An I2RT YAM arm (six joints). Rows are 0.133 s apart.
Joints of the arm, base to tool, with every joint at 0 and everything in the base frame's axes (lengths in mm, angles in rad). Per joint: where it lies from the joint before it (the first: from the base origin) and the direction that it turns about. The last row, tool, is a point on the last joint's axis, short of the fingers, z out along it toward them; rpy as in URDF.
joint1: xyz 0 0 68 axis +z
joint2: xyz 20 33.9 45.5 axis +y
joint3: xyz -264 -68.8 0 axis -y
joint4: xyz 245 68.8 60 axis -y
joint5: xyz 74 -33.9 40.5 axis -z
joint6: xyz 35.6 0 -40.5 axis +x
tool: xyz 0 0 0 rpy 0 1.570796 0
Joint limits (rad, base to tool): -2.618..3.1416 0..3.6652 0..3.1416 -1.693..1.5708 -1.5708..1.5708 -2.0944..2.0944
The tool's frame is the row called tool.
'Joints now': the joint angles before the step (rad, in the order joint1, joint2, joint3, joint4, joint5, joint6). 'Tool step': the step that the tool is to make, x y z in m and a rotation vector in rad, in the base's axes. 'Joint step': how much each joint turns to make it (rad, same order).
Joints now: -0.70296, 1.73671, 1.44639, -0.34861, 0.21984, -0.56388
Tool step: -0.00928, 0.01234, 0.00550, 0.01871, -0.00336, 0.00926
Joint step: 0.00782, -0.05570, -0.03752, -0.03033, -0.01106, 0.01259
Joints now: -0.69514, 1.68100, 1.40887, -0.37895, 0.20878, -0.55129
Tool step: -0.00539, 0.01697, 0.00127, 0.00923, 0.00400, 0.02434
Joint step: 0.02553, -0.05496, -0.05128, -0.01354, -0.00189, 0.00450
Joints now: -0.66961, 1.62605, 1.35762, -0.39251, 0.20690, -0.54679
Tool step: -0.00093, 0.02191, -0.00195, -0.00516, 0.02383, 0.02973
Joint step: 0.04889, -0.04954, -0.05416, -0.01073, 0.02647, -0.00267
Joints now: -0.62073, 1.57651, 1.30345, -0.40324, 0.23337, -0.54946
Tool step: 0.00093, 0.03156, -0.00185, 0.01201, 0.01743, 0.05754
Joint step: 0.07846, -0.05858, -0.05666, -0.02644, 0.01586, 0.01405
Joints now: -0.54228, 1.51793, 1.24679, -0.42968, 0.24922, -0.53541
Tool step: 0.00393, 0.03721, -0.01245, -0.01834, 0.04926, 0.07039
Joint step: 0.10982, -0.04473, -0.08107, 0.00244, 0.05551, -0.00381
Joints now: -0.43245, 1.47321, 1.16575, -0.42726, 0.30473, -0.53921
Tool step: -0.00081, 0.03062, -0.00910, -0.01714, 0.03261, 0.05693
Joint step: 0.09267, -0.04063, -0.06535, -0.00026, 0.04535, 0.00383
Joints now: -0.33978, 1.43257, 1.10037, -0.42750, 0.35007, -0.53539
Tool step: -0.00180, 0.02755, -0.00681, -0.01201, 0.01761, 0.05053
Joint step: 0.08827, -0.03331, -0.05062, -0.00158, 0.03868, 0.01534
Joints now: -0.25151, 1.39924, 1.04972, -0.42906, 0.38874, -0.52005
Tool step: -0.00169, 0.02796, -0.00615, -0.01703, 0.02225, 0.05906
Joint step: 0.09539, -0.02345, -0.03822, -0.00831, 0.04061, 0.01188
